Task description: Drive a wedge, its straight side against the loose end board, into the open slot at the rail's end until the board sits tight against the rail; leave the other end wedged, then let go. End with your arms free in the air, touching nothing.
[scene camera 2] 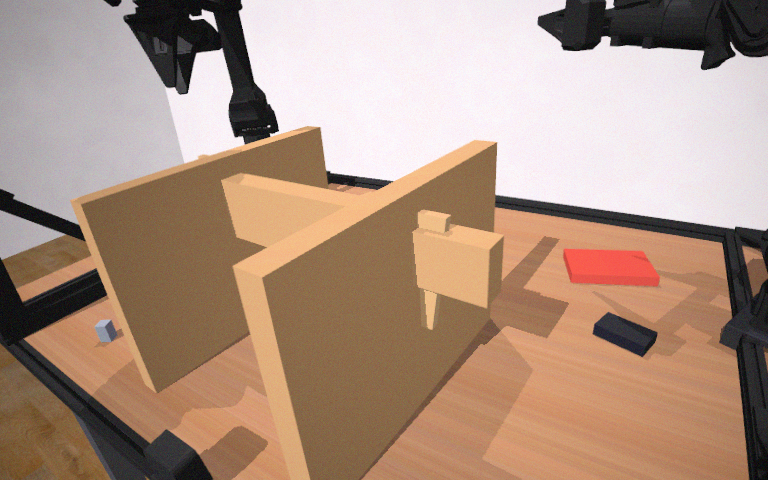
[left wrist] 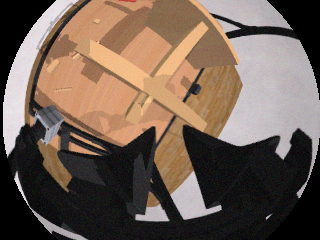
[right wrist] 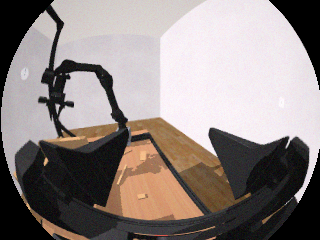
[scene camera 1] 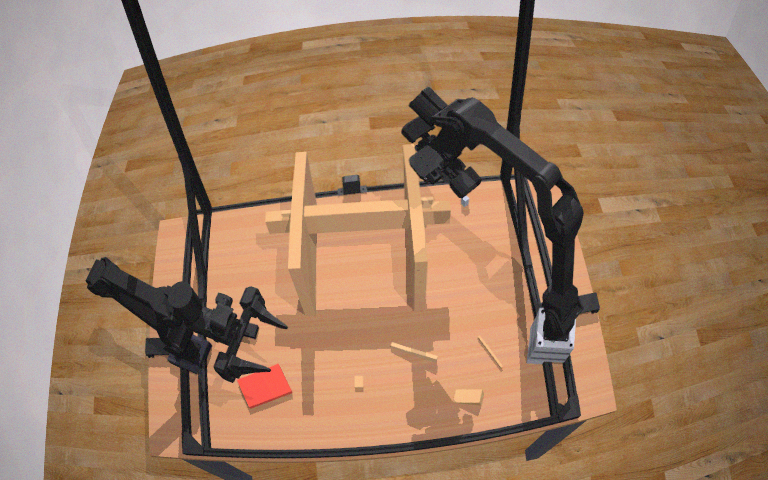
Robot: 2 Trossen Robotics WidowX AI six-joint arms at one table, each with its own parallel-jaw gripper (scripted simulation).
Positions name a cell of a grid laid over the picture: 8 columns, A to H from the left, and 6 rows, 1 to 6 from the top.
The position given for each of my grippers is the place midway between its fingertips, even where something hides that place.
my right gripper: scene camera 2 F1; right wrist E4; scene camera 1 C5; not seen in the left wrist view (out of frame)
